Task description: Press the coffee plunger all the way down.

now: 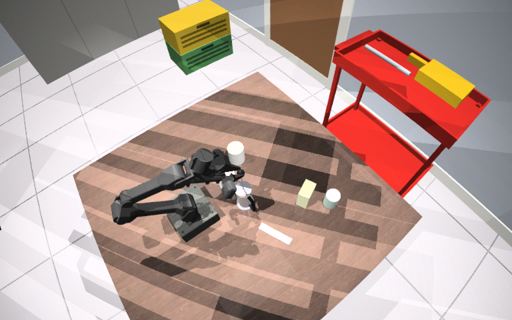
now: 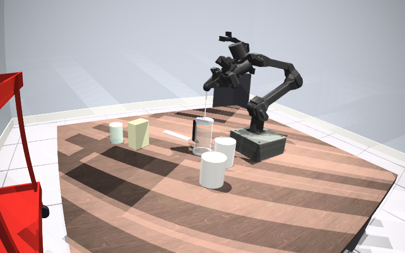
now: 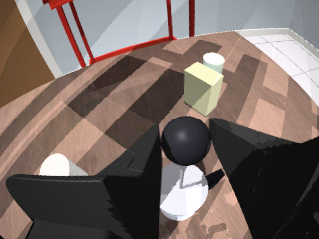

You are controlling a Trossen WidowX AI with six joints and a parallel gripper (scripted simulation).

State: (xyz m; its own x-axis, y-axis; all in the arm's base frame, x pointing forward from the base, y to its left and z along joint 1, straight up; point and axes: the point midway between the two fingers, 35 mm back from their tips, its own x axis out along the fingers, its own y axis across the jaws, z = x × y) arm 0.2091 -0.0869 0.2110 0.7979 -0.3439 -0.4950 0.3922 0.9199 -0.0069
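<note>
My gripper tip is now 140 mm above the coffee press, 10 mm to the left of it and 10 mm past it.
</note>
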